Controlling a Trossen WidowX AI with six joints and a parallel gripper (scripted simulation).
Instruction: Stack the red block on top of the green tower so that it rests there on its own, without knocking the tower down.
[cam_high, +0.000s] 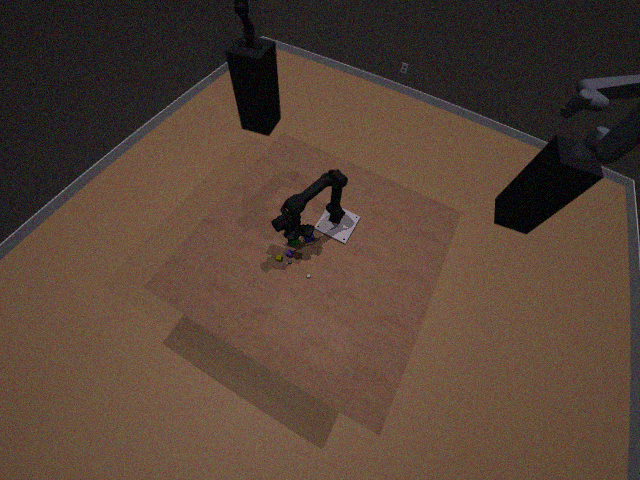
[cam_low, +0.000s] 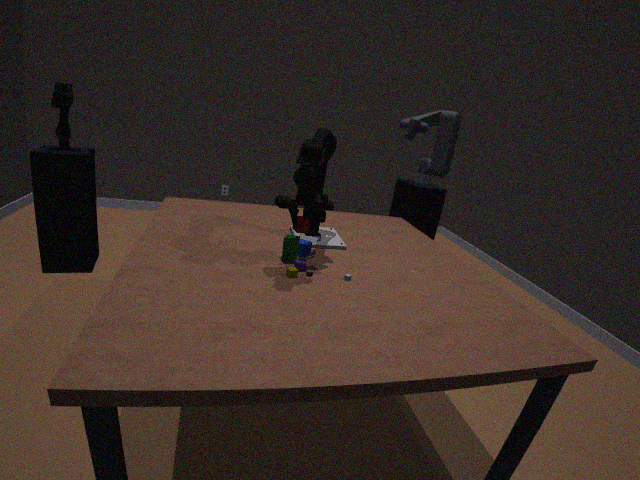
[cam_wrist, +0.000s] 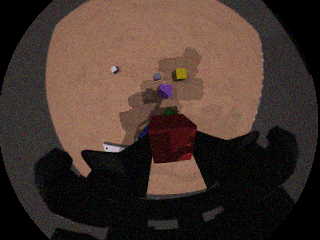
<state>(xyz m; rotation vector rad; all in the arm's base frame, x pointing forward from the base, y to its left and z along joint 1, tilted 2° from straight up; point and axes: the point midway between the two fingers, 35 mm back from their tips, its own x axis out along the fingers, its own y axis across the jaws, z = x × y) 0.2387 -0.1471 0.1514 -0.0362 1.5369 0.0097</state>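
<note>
Right now the purple block is 110 mm below my gripper tip, 60 mm ahead of it and 10 mm to the right of it. From my gripper tip the other things lie so: red block: 10 mm above; then small dark cube: 120 mm below, 100 mm ahead, 10 mm to the left; then blue block: 100 mm below, 70 mm behind, 50 mm to the left.
</note>
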